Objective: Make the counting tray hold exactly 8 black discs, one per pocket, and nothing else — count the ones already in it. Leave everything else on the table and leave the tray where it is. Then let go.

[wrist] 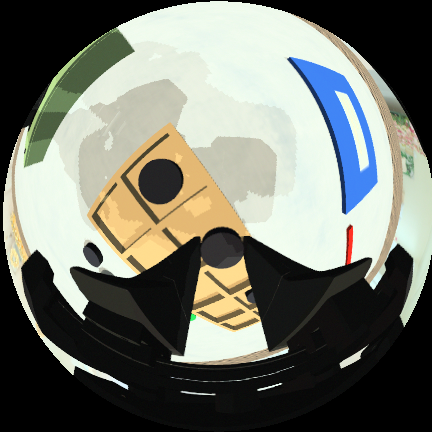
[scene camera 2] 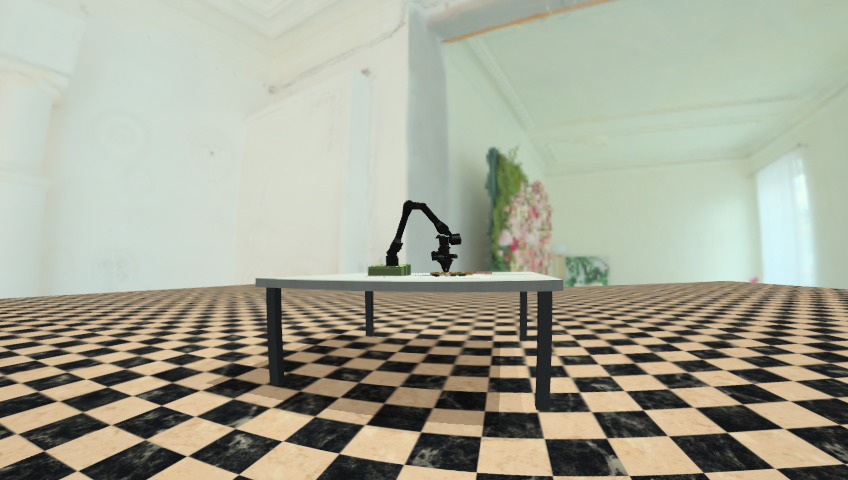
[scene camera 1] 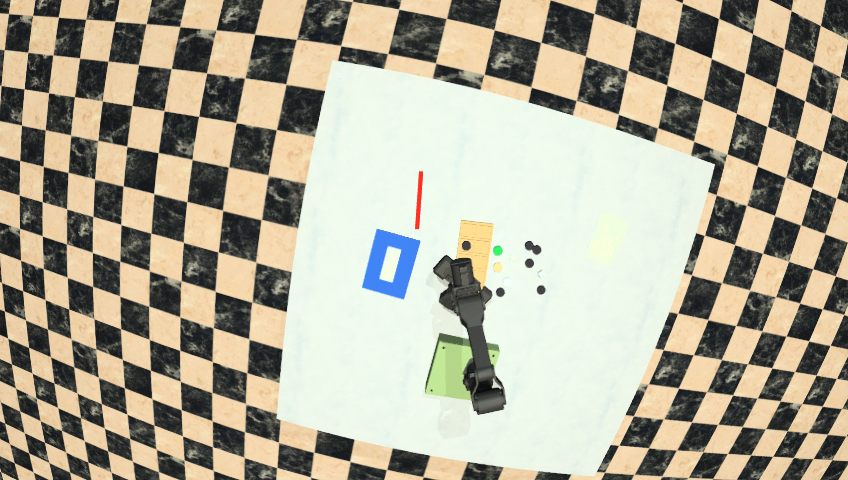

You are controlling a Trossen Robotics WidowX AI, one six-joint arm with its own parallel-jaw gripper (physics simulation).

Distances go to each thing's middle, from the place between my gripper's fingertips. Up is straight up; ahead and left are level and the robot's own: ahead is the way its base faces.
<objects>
Now: hand 4 cm short of the tan counting tray (scene camera 1: 479, 234), 2 cm to the left of it and 1 cm above it.
</objects>
